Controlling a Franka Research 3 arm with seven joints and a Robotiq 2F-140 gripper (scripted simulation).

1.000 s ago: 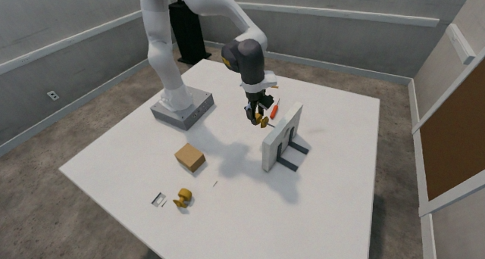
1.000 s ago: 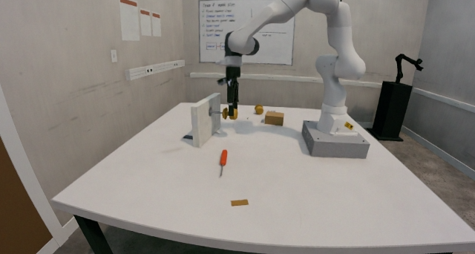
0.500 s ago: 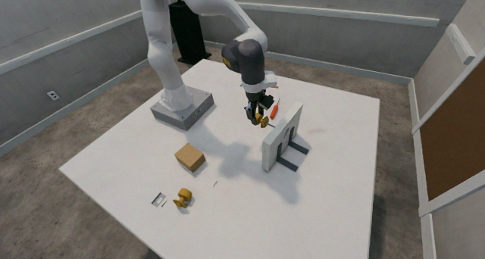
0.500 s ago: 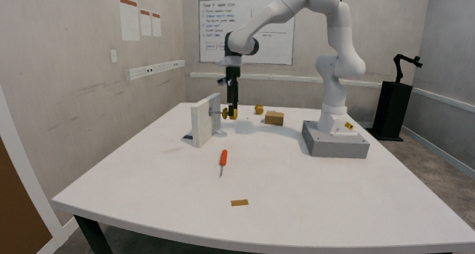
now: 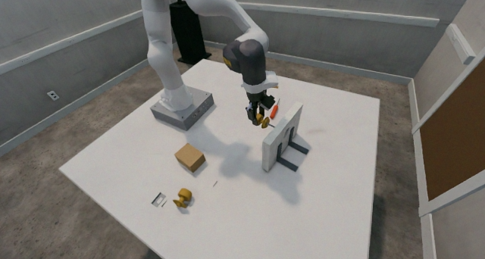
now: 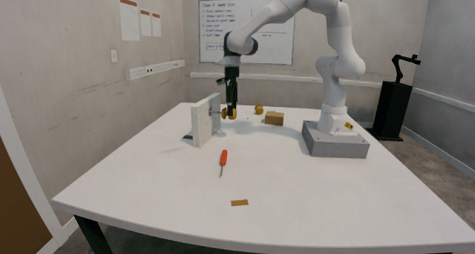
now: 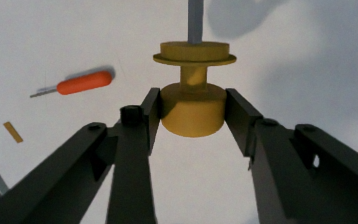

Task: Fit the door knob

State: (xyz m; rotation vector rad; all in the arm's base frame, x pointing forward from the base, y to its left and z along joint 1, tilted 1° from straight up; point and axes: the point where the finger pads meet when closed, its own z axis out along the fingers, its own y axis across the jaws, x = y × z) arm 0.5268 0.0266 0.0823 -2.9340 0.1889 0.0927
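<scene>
The latch socket is 140 mm ahead of my hand, 10 mm to the right of it and 20 mm below it. The rest, counted from my hand: cardboard box: 240 mm behind, 290 mm to the right, 140 mm below; white wooden panel: 140 mm ahead, 10 mm to the right, 40 mm below; orange screwdriver: 10 mm behind, 270 mm to the left, 160 mm below.
</scene>
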